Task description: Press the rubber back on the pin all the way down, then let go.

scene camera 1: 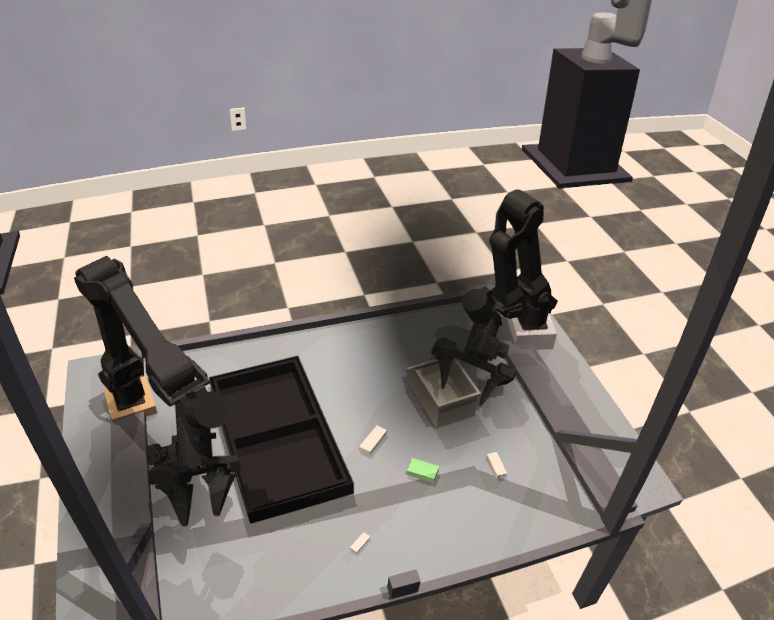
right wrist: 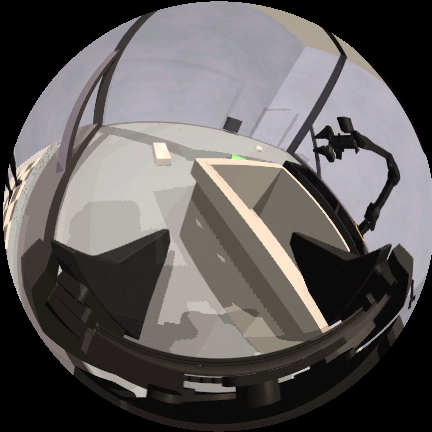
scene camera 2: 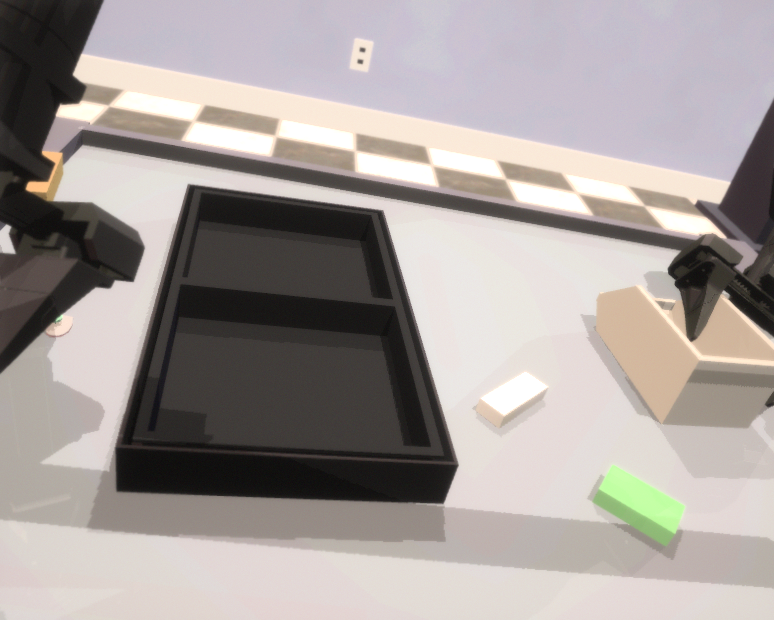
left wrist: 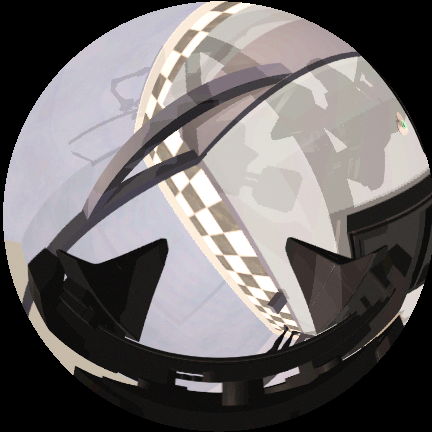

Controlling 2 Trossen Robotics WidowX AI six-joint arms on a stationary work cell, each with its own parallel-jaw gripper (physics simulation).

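Places are measured from the left arm's base along level axes (x ahead, y left, z up), in millimetres.
Where they show: left gripper, fingertip midpoint: point(scene camera 1: 201, 520) point(right wrist: 313, 143) point(left wrist: 228, 244); right gripper, fingertip midpoint: point(scene camera 1: 461, 396) point(right wrist: 233, 237); left arm's base, link origin: point(scene camera 1: 128, 397) point(right wrist: 359, 230); right arm's base, link origin: point(scene camera 1: 532, 320).
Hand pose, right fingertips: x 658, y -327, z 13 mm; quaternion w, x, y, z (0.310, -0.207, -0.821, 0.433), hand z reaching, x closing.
Things, the pixels of their centre, and the offset from my right fingertips.
- black two-compartment tray, body centre: point(scene camera 2: 288, 310) point(scene camera 1: 275, 432) point(right wrist: 333, 211) 392 mm back, 99 mm left, 18 mm down
- beige box, body centre: point(right wrist: 287, 270) point(scene camera 2: 679, 342) point(scene camera 1: 441, 386) 24 mm back, 47 mm left, 2 mm down
- green block, body centre: point(scene camera 2: 638, 503) point(scene camera 1: 423, 470) 161 mm back, 114 mm right, 30 mm down
A small pinkish disc with a green bit on it, seemingly the pin and its rubber back point(scene camera 2: 58, 324) point(left wrist: 401, 123), lies on the table beside the black tray; it is too small to tell how far down the back sits. It does not show in scene camera 1. My left gripper point(scene camera 1: 201, 516) point(left wrist: 228, 244) is open and empty above the table, left of the tray, with the disc off to one side. My right gripper point(scene camera 1: 463, 394) point(right wrist: 233, 237) is open and empty at the beige box, one finger over its inside and the other outside its wall.
The black two-compartment tray point(scene camera 1: 303, 501) point(scene camera 2: 284, 474) stands beside my left gripper. The beige box point(scene camera 1: 458, 414) point(scene camera 2: 646, 361) stands under my right gripper. A green block point(scene camera 1: 423, 470) point(scene camera 2: 639, 503) and pale blocks point(scene camera 1: 373, 439) point(scene camera 1: 496, 465) point(scene camera 1: 359, 542) lie between them and toward the front edge.
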